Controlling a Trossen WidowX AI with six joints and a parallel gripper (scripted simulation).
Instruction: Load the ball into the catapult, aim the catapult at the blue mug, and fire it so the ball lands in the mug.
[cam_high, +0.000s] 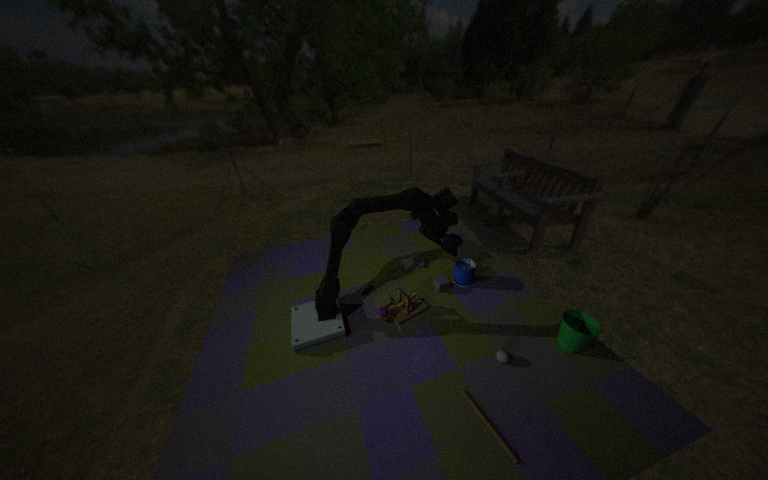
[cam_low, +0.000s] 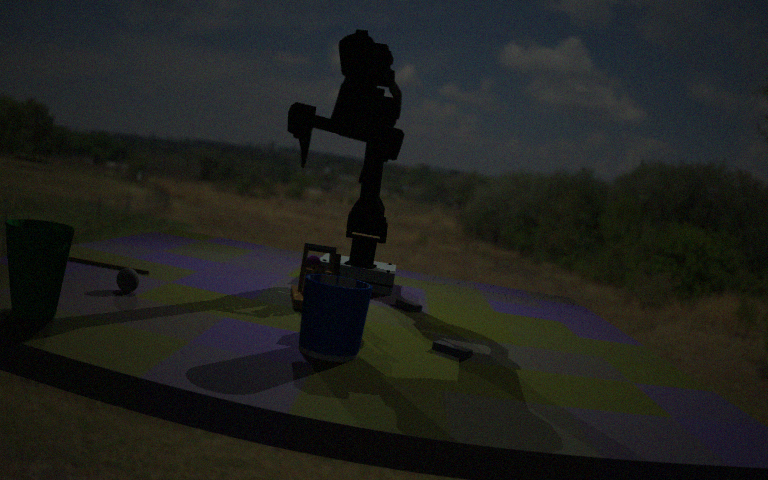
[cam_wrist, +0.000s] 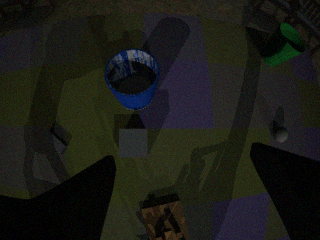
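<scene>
My gripper tip is now 270 mm past the purple ball, 80 mm to the left of it and 180 mm above it. The rest, counted from my gripper tip: wooden catapult 200 mm behind, 40 mm to the right, 190 mm below; blue mug 120 mm ahead, 70 mm to the left, 210 mm below; grey block 10 mm ahead, 50 mm to the left, 220 mm below.
</scene>
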